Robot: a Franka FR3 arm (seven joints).
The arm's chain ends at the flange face. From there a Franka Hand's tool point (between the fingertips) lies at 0.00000 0.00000 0.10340 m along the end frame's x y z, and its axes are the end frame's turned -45 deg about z.
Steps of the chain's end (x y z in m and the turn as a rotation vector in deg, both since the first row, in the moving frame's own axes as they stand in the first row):
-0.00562 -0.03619 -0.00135 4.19 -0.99 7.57
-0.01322 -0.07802 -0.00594 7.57 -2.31 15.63
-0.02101 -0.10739 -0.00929 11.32 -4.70 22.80
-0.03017 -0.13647 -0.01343 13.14 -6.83 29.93
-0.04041 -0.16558 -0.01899 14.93 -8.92 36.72
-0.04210 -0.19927 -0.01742 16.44 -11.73 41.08
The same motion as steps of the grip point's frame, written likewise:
0.02612 -0.03588 -0.00164 3.66 2.26 7.57
0.05413 -0.07602 -0.00692 6.99 3.72 15.63
0.07324 -0.10889 -0.01162 11.33 4.68 22.80
0.08924 -0.13985 -0.01679 14.12 4.46 29.93
0.10490 -0.17125 -0.02356 16.86 4.25 36.72
0.12874 -0.20088 -0.02351 19.92 3.33 41.08

